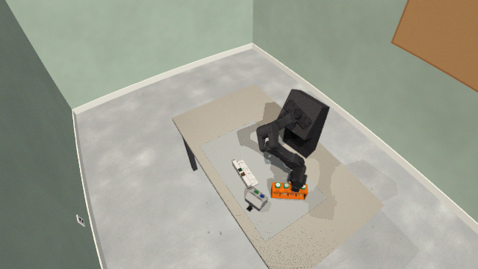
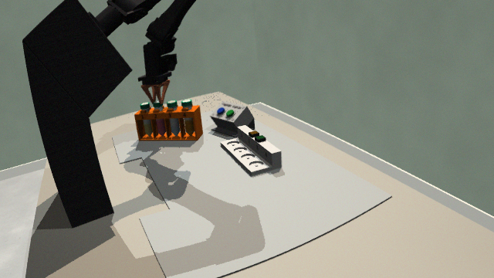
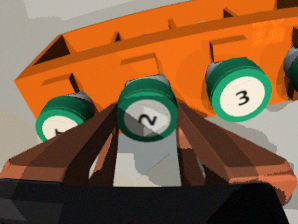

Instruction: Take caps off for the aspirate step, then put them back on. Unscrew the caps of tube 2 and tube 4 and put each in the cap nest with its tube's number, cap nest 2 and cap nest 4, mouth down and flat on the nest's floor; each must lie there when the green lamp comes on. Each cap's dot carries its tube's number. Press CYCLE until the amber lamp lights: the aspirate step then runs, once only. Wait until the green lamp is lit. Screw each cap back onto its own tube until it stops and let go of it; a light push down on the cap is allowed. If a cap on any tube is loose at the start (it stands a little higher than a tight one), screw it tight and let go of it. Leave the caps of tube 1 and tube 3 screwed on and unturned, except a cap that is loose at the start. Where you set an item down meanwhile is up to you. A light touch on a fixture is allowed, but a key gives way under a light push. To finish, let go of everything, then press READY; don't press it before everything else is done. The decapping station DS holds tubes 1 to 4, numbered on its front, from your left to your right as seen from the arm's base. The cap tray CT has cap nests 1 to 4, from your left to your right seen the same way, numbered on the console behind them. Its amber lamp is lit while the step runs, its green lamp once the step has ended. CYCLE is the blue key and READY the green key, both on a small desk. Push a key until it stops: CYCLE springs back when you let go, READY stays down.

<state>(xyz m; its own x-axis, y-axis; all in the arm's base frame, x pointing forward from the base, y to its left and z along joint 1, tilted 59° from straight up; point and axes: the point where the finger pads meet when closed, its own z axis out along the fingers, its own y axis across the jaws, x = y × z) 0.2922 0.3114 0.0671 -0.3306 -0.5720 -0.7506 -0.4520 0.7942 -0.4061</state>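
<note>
Now: the cap 1 50 mm behind my hand, 20 mm to the left of it and 10 mm below it. Also, from my hand: green ready key: 230 mm ahead, 60 mm to the right, 60 mm below; blue cycle key: 200 mm ahead, 20 mm to the right, 60 mm below.
</note>
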